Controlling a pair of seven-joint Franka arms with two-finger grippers.
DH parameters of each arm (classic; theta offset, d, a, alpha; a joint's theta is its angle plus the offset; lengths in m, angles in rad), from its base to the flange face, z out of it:
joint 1: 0 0.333 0 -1.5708
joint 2: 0 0 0 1.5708
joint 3: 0 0.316 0.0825 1.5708
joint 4: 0 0 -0.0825 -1.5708
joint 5: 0 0.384 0 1.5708
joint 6: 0 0 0.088 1.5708
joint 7: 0 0.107 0 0
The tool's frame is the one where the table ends.
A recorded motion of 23 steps. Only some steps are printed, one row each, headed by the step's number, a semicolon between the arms.
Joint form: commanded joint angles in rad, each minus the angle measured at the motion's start. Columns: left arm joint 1, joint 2, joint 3, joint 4, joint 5, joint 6, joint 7; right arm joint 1, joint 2, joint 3, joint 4, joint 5, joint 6, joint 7.
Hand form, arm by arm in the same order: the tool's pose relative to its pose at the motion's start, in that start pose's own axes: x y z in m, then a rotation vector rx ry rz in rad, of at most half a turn. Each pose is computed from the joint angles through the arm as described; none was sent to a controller.
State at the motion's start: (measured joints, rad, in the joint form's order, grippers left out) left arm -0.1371 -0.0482 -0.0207 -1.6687 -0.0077 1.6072 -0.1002; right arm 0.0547 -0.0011 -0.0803 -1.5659 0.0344 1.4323 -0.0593
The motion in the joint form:
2: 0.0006 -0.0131 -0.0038 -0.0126 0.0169 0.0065 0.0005; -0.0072 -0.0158 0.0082 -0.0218 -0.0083 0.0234 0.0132
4: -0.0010 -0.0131 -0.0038 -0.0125 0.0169 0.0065 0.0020; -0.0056 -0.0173 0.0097 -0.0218 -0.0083 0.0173 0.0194
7: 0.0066 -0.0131 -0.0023 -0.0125 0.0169 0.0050 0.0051; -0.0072 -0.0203 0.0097 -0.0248 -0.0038 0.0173 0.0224
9: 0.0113 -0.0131 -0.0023 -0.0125 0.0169 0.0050 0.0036; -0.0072 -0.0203 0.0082 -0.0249 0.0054 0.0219 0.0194
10: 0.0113 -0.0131 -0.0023 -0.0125 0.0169 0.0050 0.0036; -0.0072 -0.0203 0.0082 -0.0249 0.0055 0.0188 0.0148
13: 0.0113 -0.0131 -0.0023 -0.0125 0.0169 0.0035 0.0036; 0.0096 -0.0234 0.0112 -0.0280 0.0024 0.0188 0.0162
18: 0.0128 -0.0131 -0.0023 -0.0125 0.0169 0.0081 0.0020; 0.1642 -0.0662 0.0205 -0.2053 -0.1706 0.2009 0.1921
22: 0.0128 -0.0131 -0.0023 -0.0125 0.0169 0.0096 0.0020; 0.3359 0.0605 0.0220 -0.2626 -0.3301 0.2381 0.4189
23: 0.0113 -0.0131 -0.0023 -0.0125 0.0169 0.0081 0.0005; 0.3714 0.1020 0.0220 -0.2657 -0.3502 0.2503 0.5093
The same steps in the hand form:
2: -0.0035 -0.0002 -0.0016 0.0166 0.0087 0.0043; -0.0025 0.0006 0.0001 -0.0081 0.0169 0.0133
4: -0.0036 0.0006 -0.0016 0.0166 0.0088 0.0074; -0.0036 -0.0011 0.0000 -0.0081 0.0122 0.0164
7: -0.0032 -0.0043 -0.0015 0.0166 0.0072 0.0014; -0.0046 -0.0008 -0.0002 -0.0033 0.0125 0.0204
9: -0.0030 -0.0068 -0.0016 0.0166 0.0072 -0.0048; -0.0041 -0.0010 -0.0006 0.0058 0.0175 0.0177
10: -0.0030 -0.0068 -0.0016 0.0166 0.0072 -0.0048; -0.0044 -0.0010 -0.0003 0.0061 0.0144 0.0131
13: -0.0032 -0.0068 -0.0014 0.0167 0.0057 -0.0048; -0.0049 -0.0112 0.0000 0.0007 0.0134 -0.0048
18: -0.0026 -0.0076 -0.0018 0.0163 0.0103 -0.0078; -0.0012 -0.0781 0.0477 -0.1818 0.0766 0.0065
22: -0.0024 -0.0076 -0.0020 0.0161 0.0118 -0.0078; 0.0196 -0.1590 0.1388 -0.3884 0.0190 0.0267
23: -0.0027 -0.0068 -0.0018 0.0163 0.0104 -0.0078; 0.0244 -0.1782 0.1625 -0.4228 0.0198 0.0703

